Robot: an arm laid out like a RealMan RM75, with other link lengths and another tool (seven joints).
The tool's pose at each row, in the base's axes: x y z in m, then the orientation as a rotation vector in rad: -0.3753 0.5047 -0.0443 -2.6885 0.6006 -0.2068; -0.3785 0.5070 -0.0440 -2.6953 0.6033 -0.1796; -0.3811 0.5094 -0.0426 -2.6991 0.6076 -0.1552; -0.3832 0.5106 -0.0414 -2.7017 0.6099 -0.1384; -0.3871 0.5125 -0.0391 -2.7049 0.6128 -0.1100; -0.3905 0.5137 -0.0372 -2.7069 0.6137 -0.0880; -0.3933 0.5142 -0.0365 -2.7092 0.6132 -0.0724; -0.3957 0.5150 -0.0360 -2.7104 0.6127 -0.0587
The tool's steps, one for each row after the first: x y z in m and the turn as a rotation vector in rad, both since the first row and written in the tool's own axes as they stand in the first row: -0.0039 -0.0008 -0.0002 -0.0096 -0.0175 0.0041; -0.0072 -0.0024 -0.0013 -0.0167 -0.0330 0.0095; -0.0095 -0.0031 -0.0025 -0.0216 -0.0438 0.0128; -0.0137 -0.0041 -0.0048 -0.0285 -0.0623 0.0179; -0.0171 -0.0045 -0.0069 -0.0333 -0.0769 0.0210; -0.0198 -0.0042 -0.0080 -0.0374 -0.0873 0.0223; -0.0223 -0.0041 -0.0087 -0.0402 -0.0966 0.0235
